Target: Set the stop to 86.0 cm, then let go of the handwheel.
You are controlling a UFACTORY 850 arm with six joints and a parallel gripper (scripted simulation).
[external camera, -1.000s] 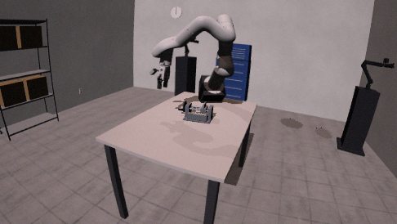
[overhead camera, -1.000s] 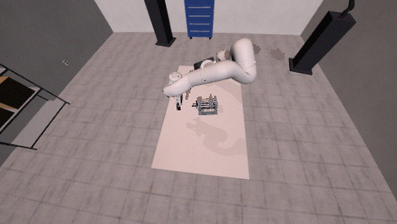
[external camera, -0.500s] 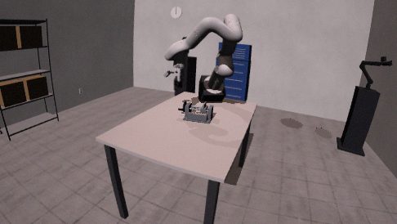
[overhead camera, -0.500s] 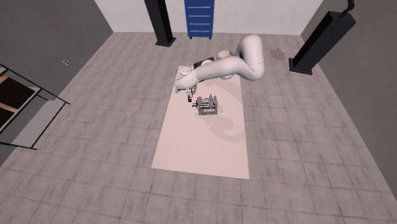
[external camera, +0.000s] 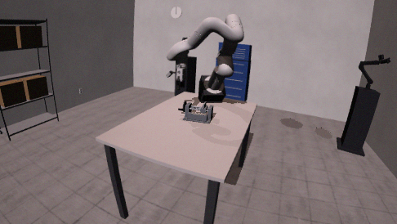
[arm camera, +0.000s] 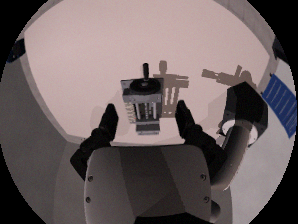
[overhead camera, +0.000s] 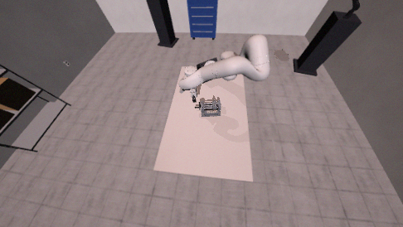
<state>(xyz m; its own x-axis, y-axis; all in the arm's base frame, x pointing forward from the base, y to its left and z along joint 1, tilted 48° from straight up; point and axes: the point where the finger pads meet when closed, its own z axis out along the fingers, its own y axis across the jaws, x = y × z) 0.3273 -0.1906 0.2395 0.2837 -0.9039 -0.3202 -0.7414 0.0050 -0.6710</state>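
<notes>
Now: hand 10 mm to the right of the thin dark lever and 170 mm above it.
</notes>
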